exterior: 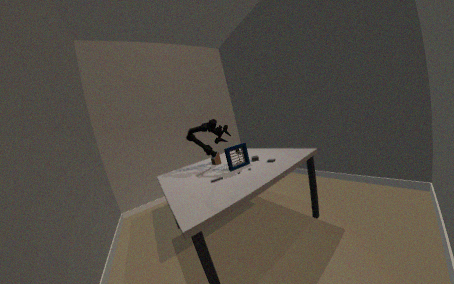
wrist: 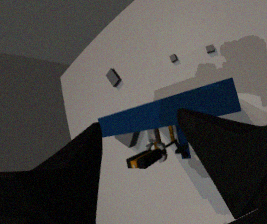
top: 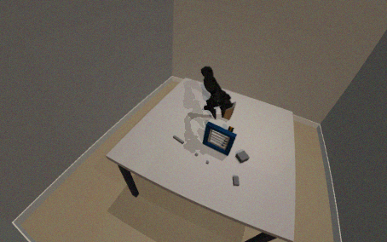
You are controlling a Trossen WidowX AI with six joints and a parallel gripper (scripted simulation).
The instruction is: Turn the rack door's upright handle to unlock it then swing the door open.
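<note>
Right now the upright handle is 60 mm behind my gripper tip, 90 mm to the left of it and 160 mm below it. From my gripper tip the other things lie so: grey block (20 mm ahead, 240 mm to the left, 260 mm below); grey bar (60 mm ahead, 250 mm to the right, 270 mm below).
</note>
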